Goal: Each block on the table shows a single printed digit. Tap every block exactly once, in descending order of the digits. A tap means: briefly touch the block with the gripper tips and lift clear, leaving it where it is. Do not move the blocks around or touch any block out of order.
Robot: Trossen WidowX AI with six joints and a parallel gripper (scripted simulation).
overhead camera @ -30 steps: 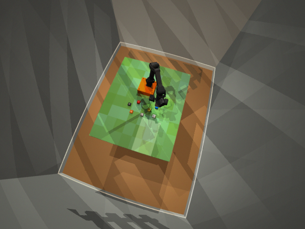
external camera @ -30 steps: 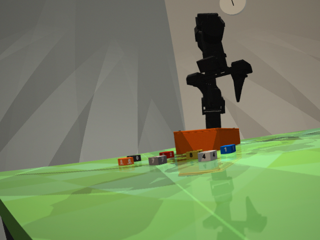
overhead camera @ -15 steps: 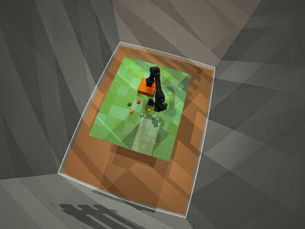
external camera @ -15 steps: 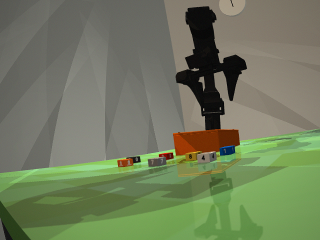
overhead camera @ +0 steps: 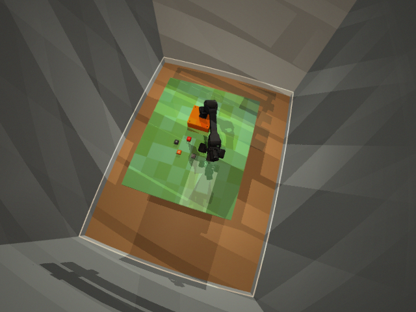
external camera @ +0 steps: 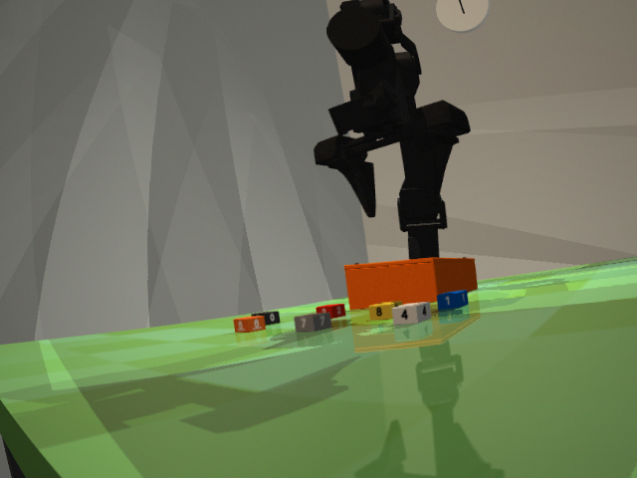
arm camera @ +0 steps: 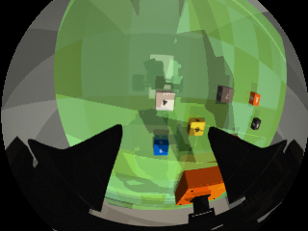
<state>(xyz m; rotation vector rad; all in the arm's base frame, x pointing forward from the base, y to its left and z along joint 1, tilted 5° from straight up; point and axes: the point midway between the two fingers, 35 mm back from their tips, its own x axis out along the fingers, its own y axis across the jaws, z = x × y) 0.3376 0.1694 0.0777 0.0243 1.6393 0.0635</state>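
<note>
Right now my gripper tip is 6 cm past the yellow block marked 8, 8 cm to the left of it and 11 cm above it. From my gripper tip the other things lie so: white block marked 4 (1 cm to the right, 11 cm below); blue 1 block (12 cm behind, 1 cm to the right, 11 cm below); grey 7 block (2 cm ahead, 14 cm to the right, 11 cm below).
</note>
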